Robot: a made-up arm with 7 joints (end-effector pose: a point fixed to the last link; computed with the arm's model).
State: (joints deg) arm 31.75 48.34 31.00 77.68 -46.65 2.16 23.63
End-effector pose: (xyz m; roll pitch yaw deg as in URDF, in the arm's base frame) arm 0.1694 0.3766 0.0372 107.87 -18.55 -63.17
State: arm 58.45 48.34 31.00 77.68 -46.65 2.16 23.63
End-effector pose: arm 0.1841 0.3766 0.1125 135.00 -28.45 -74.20
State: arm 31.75 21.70 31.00 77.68 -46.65 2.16 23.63
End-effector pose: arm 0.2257 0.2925 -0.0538 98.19 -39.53 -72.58
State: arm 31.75 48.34 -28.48 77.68 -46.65 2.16 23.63
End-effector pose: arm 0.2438 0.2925 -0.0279 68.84 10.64 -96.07
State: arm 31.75 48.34 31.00 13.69 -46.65 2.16 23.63
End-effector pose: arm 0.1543 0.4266 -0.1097 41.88 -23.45 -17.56
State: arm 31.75 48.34 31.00 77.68 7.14 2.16 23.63
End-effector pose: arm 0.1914 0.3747 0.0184 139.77 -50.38 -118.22
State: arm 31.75 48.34 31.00 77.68 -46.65 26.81 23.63
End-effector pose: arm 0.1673 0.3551 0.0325 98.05 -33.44 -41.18
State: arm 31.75 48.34 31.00 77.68 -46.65 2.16 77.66
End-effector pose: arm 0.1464 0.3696 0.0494 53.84 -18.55 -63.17
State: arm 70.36 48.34 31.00 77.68 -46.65 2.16 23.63
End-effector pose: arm 0.1792 0.3766 0.1466 148.40 -31.04 -80.87
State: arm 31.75 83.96 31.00 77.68 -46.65 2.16 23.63
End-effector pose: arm 0.0750 0.3988 0.1898 125.33 6.21 -45.91
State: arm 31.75 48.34 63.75 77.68 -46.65 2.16 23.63
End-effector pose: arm 0.1006 0.4019 0.0280 124.65 -41.30 -52.89
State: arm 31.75 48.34 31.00 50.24 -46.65 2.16 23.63
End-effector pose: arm 0.1766 0.4145 -0.0210 80.63 -26.72 -44.84
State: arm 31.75 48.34 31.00 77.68 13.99 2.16 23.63
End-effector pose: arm 0.1944 0.3728 0.0171 147.82 -51.88 -128.87
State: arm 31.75 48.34 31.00 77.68 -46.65 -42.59 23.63
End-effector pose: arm 0.1884 0.4034 0.0592 109.71 12.50 -95.86
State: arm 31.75 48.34 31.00 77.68 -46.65 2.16 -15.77
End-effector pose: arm 0.1854 0.3870 0.0432 147.27 -18.55 -63.17
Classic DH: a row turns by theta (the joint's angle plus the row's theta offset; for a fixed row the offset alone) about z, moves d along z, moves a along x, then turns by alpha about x. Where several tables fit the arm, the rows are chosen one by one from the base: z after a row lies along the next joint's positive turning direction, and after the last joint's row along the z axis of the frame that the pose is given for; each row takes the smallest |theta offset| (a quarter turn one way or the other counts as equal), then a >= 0, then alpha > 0; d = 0 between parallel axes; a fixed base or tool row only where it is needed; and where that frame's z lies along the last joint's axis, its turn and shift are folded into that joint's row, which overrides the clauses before.
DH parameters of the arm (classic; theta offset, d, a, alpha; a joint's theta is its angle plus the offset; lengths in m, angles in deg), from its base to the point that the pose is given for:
base (fixed): 0 0.1059 0.0182 90
joint 1: -90 -0.1085 0.0137 -90
joint 2: -90 -0.0038 0.0033 90
joint 3: -90 -0.2563 0.0166 -90
joint 4: 0 0.0022 -0.0192 90
joint 5: 0 -0.1772 -0.0115 90
joint 6: 90 0.031 0.0083 90
joint 7: -90 0.0433 0.028 -90
tool (fixed): 90 0.0098 0 0

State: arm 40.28 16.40 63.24 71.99 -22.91 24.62 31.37
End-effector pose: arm 0.2115 0.2878 -0.0712 -62.16 -77.22 96.65
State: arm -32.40 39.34 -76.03 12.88 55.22 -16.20 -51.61
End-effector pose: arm -0.2021 0.3668 -0.2062 62.53 20.91 -29.27
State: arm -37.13 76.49 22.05 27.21 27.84 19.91 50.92
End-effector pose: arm -0.0099 0.4755 0.0232 16.62 -10.90 5.75
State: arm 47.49 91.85 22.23 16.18 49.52 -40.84 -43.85
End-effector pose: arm 0.0460 0.5637 0.1394 -105.39 -27.00 -118.20
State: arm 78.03 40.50 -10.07 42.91 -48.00 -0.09 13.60
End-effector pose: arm 0.3187 0.3513 0.1327 109.84 -17.81 -74.63
